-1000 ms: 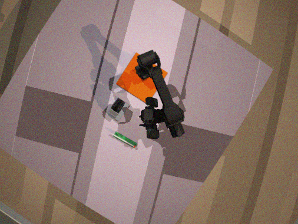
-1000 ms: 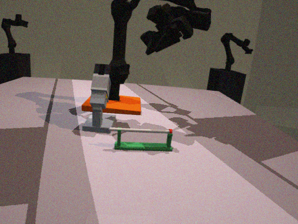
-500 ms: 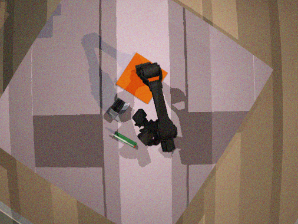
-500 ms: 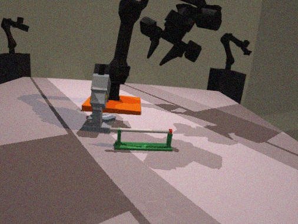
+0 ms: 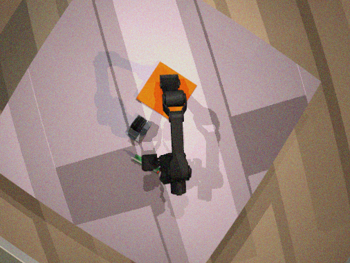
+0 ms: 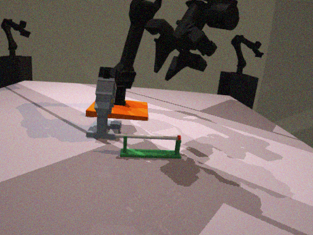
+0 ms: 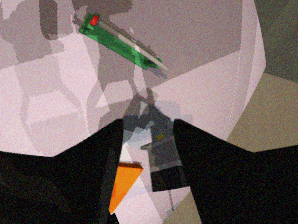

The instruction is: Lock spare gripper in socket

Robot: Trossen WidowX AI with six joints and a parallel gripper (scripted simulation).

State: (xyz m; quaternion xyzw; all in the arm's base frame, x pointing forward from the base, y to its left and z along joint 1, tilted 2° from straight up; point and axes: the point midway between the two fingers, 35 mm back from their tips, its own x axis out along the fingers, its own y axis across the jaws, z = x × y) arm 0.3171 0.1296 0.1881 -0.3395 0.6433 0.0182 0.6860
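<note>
The green rack is 7 cm ahead of my gripper tip, 1 cm to the right of it and 15 cm below it. Round my gripper tip: grey mount: 5 cm behind, 14 cm to the right, 12 cm below; then spare gripper: 7 cm behind, 14 cm to the right, 6 cm below.
</note>
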